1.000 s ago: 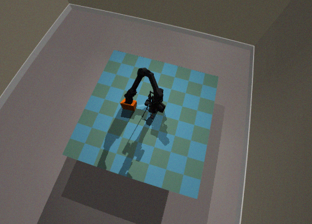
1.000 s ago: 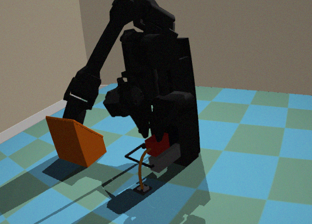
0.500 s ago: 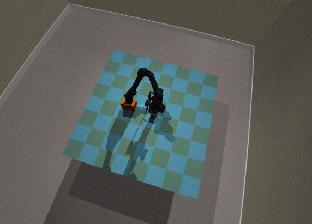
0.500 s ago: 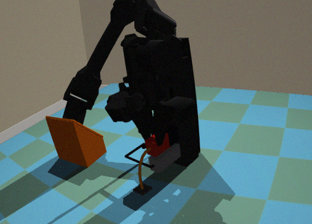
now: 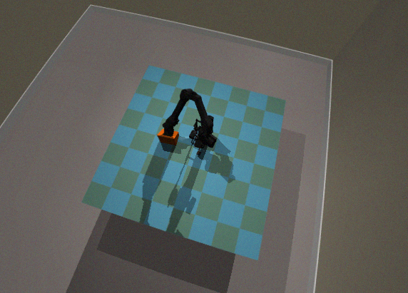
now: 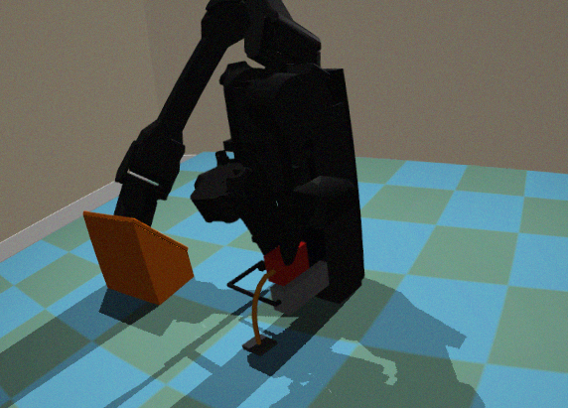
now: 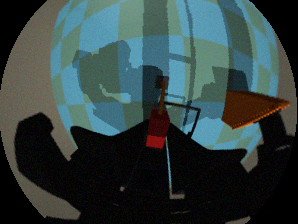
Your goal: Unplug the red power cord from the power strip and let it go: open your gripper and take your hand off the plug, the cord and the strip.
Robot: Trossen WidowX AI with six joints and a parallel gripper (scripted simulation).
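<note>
The red plug is 3 cm to the left of my gripper tip. Also, from my gripper tip: dark plate 1 cm behind, 6 cm to the right, 9 cm below.
</note>
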